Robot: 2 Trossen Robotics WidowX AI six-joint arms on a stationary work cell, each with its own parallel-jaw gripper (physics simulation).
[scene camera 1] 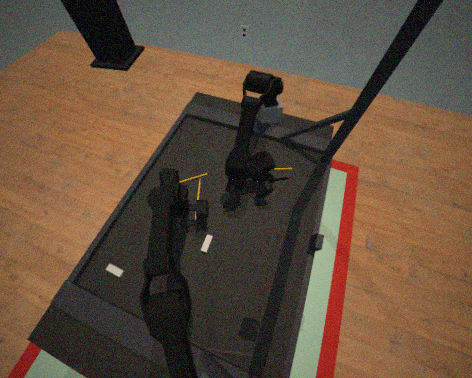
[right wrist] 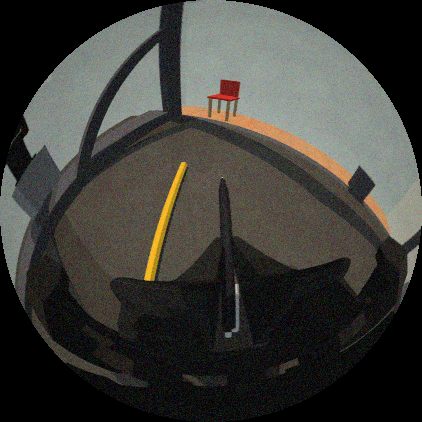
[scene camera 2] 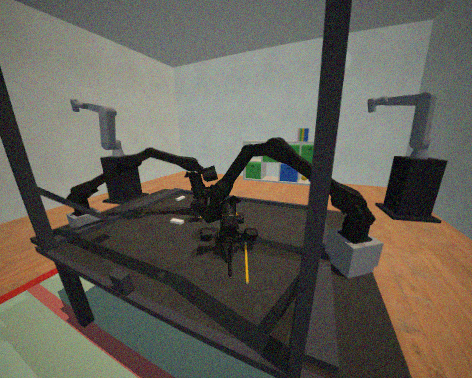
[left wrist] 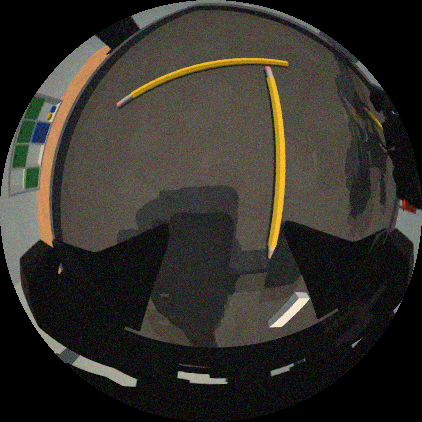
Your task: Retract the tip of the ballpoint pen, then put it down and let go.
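Pixels of known places: left gripper, fingertip midpoint: [scene camera 1: 186,213] [left wrist: 228,228]; right gripper, fingertip midpoint: [scene camera 1: 274,179] [right wrist: 225,241] [scene camera 2: 229,261]; left arm's base, link origin: [scene camera 2: 83,212]; right arm's base, link origin: [scene camera 1: 269,101] [scene camera 2: 354,236].
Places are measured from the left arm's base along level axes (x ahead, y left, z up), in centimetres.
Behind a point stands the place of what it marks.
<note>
The ballpoint pen [right wrist: 226,215] {x 73.0, y 10.5, z -5.1 cm} [scene camera 2: 230,262] {x 72.7, y 11.5, z -5.0 cm} [scene camera 1: 281,179] {x 73.2, y 9.4, z -5.3 cm} is dark, with a small pale point at its far end. A pale clip and button show at its near end in the right wrist view. My right gripper [right wrist: 225,241] {x 71.9, y 12.2, z -5.4 cm} [scene camera 2: 229,239] is shut on the pen, with a finger against each side of its barrel. The pen is low over the table; whether it touches the table I cannot tell. My left gripper [left wrist: 228,228] {x 41.8, y 36.0, z -5.3 cm} is open and empty, above the table and away from the pen.
A yellow pencil [right wrist: 162,225] {x 76.5, y 14.2, z -5.3 cm} [scene camera 2: 246,262] {x 76.7, y 14.3, z -5.3 cm} [scene camera 1: 283,169] {x 78.3, y 10.6, z -5.5 cm} lies beside the pen. Two more pencils [left wrist: 215,64] {x 54.5, y 44.2, z -5.5 cm} [left wrist: 280,150] {x 48.7, y 35.6, z -5.3 cm} lie before the left gripper. White blocks [scene camera 1: 206,243] {x 35.8, y 23.0, z -4.8 cm} [scene camera 1: 114,270] {x 12.9, y 46.1, z -4.8 cm} lie on the dark table. A frame post [scene camera 2: 327,125] {x 96.6, y -6.5, z 33.0 cm} stands near the right arm.
</note>
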